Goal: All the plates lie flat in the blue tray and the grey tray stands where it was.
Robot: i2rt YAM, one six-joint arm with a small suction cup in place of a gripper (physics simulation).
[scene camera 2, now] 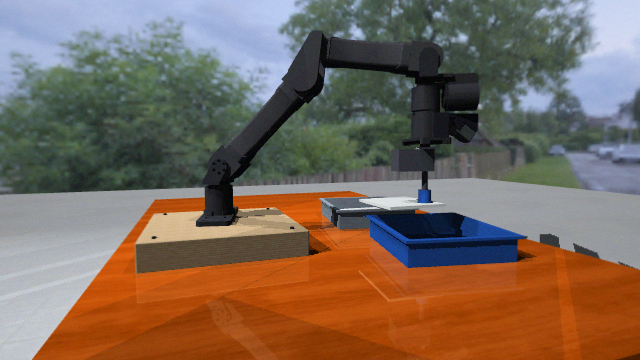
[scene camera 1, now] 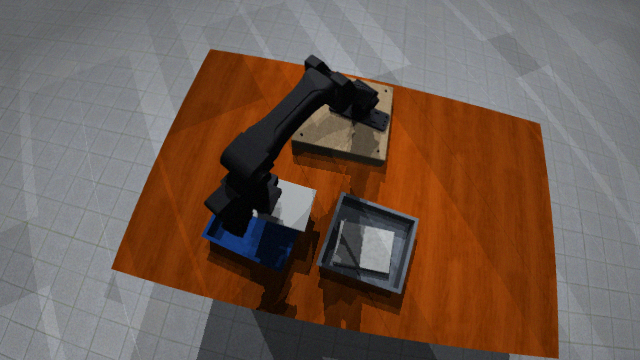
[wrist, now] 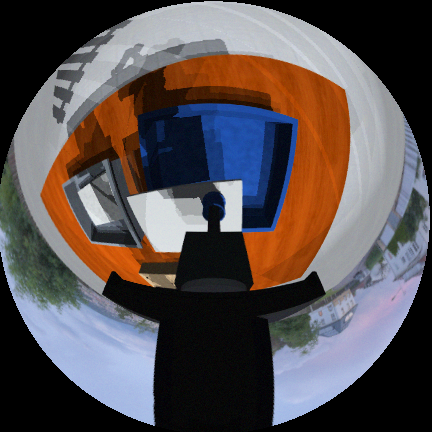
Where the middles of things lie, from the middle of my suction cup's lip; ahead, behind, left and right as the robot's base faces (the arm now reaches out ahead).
Now: suction cup 80 mm above the blue tray (scene camera 2: 428,239), 20 mm short of it and 10 mm to the left of it. The rest, counted from my suction cup: grey tray (scene camera 1: 350,208) (310 mm to the left, 80 mm below, 50 mm behind).
